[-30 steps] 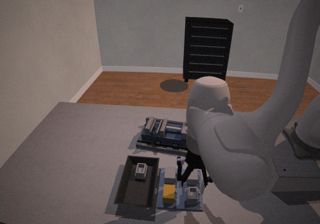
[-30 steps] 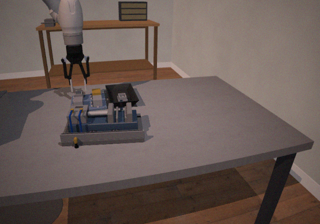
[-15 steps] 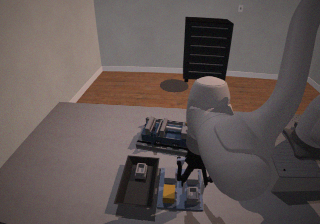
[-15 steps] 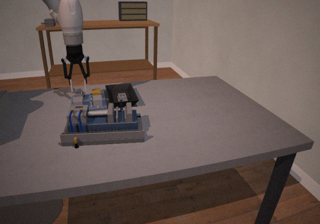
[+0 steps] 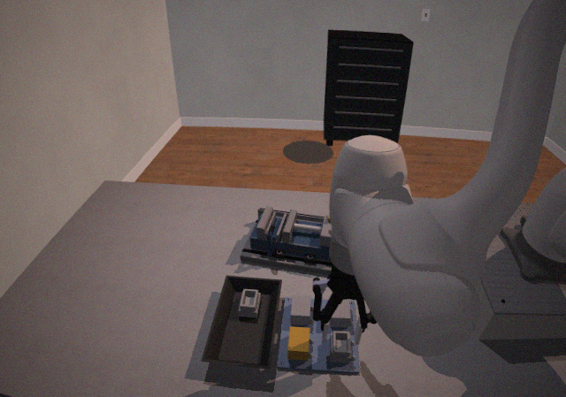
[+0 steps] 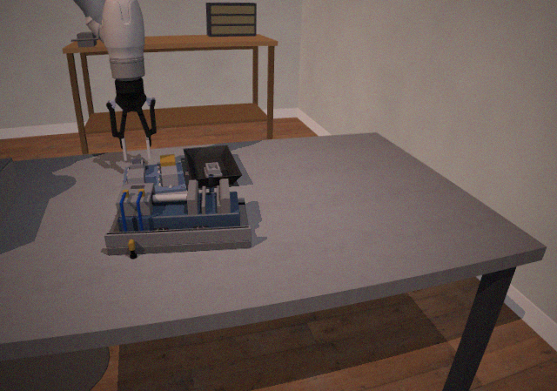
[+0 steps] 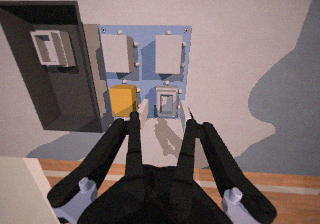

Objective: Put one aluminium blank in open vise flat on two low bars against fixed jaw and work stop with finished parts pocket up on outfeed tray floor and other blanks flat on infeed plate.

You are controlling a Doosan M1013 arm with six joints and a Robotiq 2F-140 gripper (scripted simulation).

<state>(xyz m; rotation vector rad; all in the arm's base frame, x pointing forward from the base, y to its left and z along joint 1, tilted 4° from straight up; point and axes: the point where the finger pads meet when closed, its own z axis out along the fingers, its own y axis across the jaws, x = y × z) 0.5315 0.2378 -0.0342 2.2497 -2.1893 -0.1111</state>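
Now: the infeed plate 40 mm ahead of my hand, 40 mm to the right of it and 80 mm below it. Also, from my hand: blue vise (110 mm ahead, 330 mm to the right, 40 mm below); then brass blank (90 mm ahead, 60 mm below); then aluminium blank (90 mm ahead, 90 mm to the right, 60 mm below).
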